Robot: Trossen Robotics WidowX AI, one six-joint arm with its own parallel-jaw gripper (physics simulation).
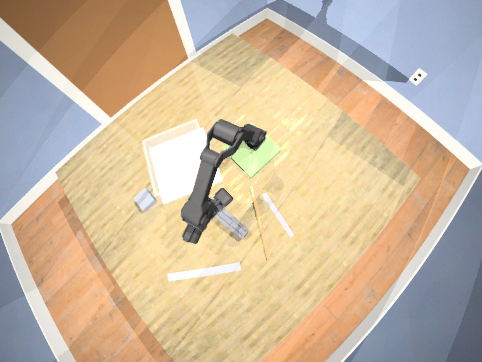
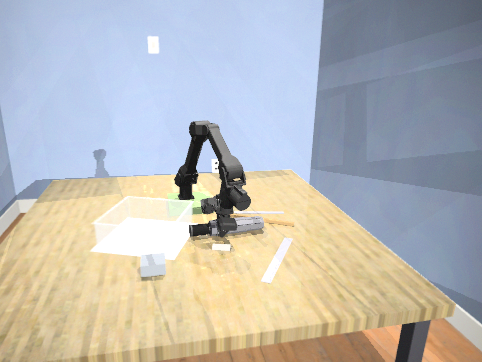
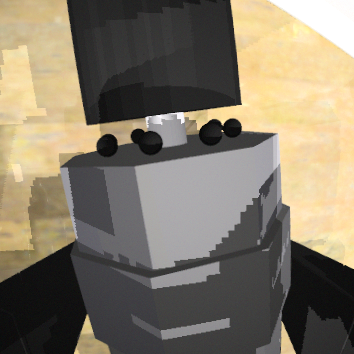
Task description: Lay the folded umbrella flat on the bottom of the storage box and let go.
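Pixels of known places: gripper, fingertip midpoint: (image 2: 220,231) (image 3: 179,243); arm's base, link origin: (image 1: 254,141) (image 2: 186,197).
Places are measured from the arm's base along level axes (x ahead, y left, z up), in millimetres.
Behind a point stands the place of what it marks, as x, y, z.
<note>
The folded umbrella (image 1: 234,223) {323, 164, 18} (image 2: 247,224) {351, 156, 2} (image 3: 182,197) {334, 27, 23} is grey with a black handle (image 2: 198,230) {351, -27, 4} (image 3: 154,53) {335, 1, 17}. It lies flat on the table to the right of the storage box. My gripper (image 1: 218,209) {327, 59, -25} (image 2: 222,228) {327, 59, -25} (image 3: 179,243) {327, 59, -25} is down over it. The black fingers are shut on the umbrella's grey body, one on each side, near the handle end. The clear storage box (image 1: 145,144) {323, -355, 52} (image 2: 104,225) {335, -335, 57} has a white bottom and stands left of the arm with nothing in it.
The arm's base stands on a green pad (image 1: 261,154) {29, 61, 0} (image 2: 198,206) {119, 28, -2}. A small grey block (image 1: 145,200) {501, -192, 3} (image 2: 153,265) {535, -205, 1} lies in front of the box. Two white strips (image 1: 204,271) {547, 191, -31} (image 2: 277,259) {563, 181, -31} (image 1: 277,215) {187, 272, -31}, a wooden stick (image 1: 260,223) {257, 239, -21} (image 2: 279,222) {314, 304, -25} and a small white piece (image 2: 221,247) {447, 28, -23} lie around the umbrella.
</note>
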